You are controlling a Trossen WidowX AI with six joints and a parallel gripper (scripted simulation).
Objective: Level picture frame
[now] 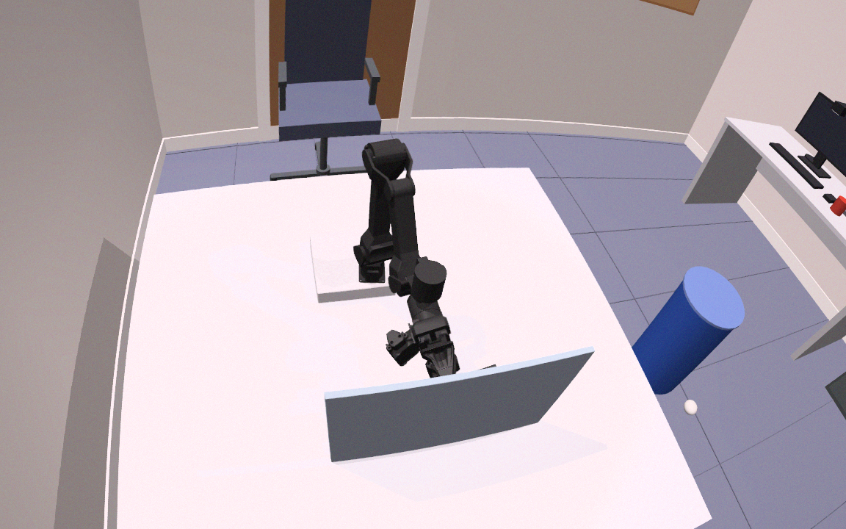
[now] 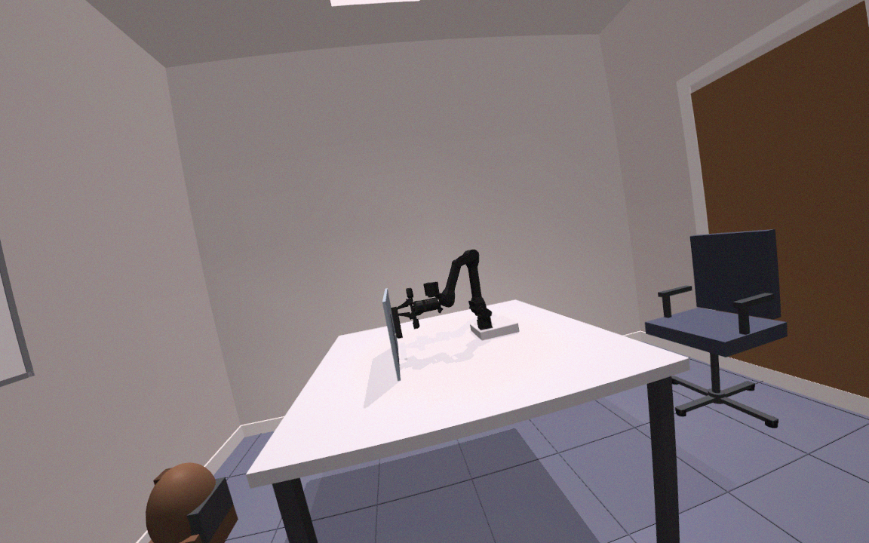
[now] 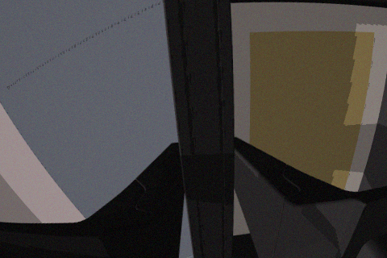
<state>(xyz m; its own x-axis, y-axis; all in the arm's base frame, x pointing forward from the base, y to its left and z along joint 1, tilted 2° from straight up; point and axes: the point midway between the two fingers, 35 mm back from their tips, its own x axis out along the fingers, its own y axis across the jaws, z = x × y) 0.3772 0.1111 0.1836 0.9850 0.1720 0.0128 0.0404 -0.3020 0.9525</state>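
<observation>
My gripper tip is now 50 mm above the picture frame and 20 mm to the right of it. From my gripper tip the other things lie so: wall panel 60 mm below, 20 mm to the left, 10 mm ahead.
</observation>
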